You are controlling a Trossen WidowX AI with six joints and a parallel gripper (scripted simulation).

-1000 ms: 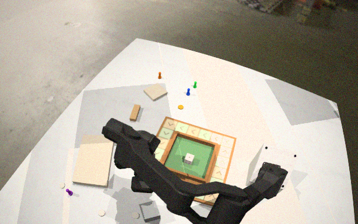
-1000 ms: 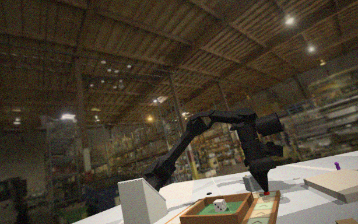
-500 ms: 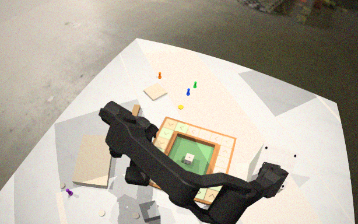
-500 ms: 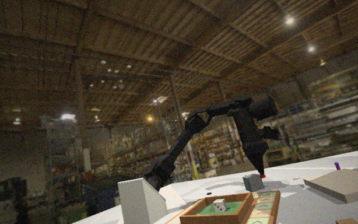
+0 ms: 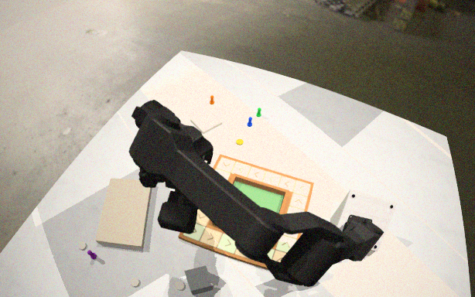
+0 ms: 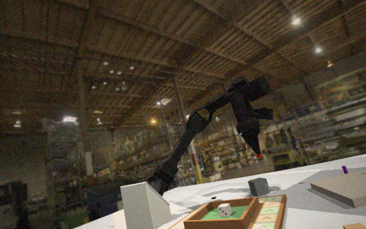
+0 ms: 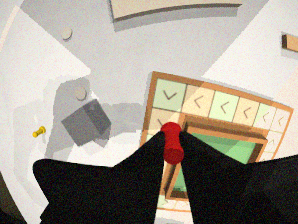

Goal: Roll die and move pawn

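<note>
Right now my gripper tip is 110 mm past the white die, 100 mm to the left of it and 120 mm above it. Round my gripper tip: grey block 60 mm behind, 120 mm to the left, 120 mm below; red pawn 10 mm above; green dice tray 110 mm behind, 110 mm to the right, 140 mm below.
</note>
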